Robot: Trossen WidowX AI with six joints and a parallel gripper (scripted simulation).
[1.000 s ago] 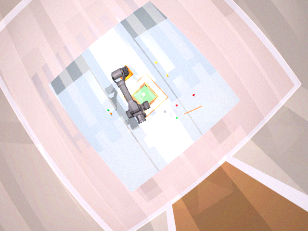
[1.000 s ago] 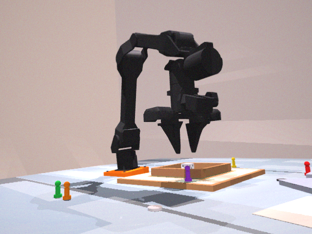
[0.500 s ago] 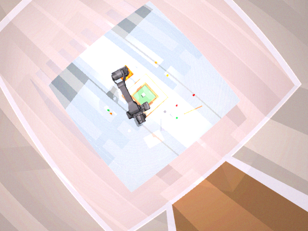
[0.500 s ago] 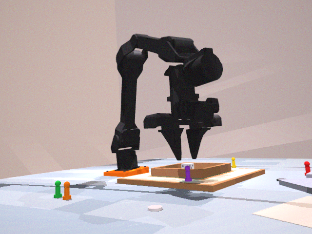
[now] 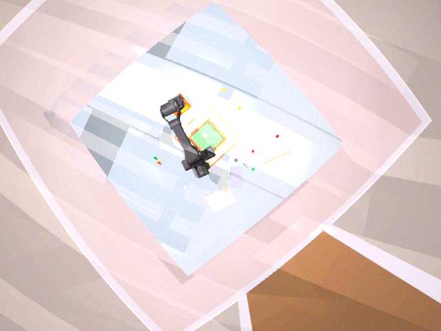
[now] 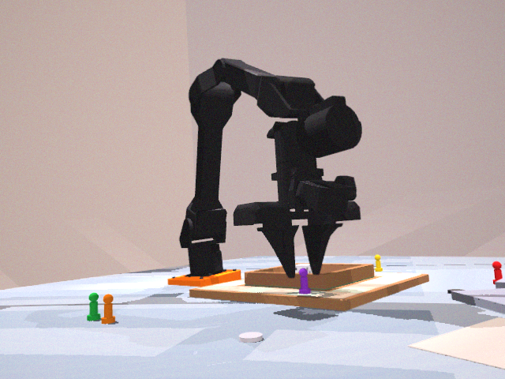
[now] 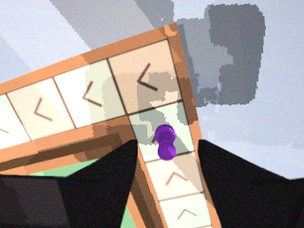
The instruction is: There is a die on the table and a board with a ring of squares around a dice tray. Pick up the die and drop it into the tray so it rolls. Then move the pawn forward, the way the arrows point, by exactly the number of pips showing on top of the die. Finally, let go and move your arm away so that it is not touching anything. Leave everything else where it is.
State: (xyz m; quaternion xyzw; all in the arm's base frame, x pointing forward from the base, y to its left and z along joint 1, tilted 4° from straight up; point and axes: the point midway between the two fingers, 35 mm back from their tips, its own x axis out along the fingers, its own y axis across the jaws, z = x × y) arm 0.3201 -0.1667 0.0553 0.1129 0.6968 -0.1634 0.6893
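The purple pawn lies 1 cm below my gripper tip. Also, from my gripper tip: walled tray: 5 cm behind, 12 cm to the left, 3 cm below; white disc: 4 cm ahead, 19 cm to the right, 3 cm below; white die: 7 cm behind, 13 cm to the left, 1 cm below.
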